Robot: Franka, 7 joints.
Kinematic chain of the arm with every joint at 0, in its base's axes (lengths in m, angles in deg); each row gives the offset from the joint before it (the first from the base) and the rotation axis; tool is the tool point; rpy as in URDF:
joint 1: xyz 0 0 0.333 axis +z
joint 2: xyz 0 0 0 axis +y
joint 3: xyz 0 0 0.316 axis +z
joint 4: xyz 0.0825 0 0 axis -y
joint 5: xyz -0.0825 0 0.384 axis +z
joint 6: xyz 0 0 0 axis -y
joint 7: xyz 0.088 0 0 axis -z
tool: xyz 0 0 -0.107 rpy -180 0 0
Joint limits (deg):
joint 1: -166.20..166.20
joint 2: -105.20..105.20
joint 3: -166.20..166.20
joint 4: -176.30..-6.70
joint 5: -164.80..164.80
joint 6: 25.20..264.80
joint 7: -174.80..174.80
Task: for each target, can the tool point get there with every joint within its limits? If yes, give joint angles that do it. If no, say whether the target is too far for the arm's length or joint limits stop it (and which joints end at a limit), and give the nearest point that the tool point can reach.
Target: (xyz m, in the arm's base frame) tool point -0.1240 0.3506 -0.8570
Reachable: no: too far | nearest point -0.1097 0.3101 -0.3588 | short by 0.500 m
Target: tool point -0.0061 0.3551 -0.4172
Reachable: no: joint limits stop it (at a limit: joint 2) | nearest point -0.0060 0.3477 -0.3568 | short by 0.061 m
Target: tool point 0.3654 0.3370 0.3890
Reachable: yes | joints -4.86 -10.95 45.21 -137.58 -69.04 148.13 -38.97
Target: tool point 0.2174 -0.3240 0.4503
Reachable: yes | joints -36.52 -26.80 -5.14 -156.92 60.88 193.31 -19.37
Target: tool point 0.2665 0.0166 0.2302
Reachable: yes | joints 95.67 -55.08 -111.31 -144.37 5.61 63.03 -91.95
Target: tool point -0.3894 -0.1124 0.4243
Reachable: yes | joints -83.25 -80.63 -61.51 -153.77 68.59 192.94 88.04
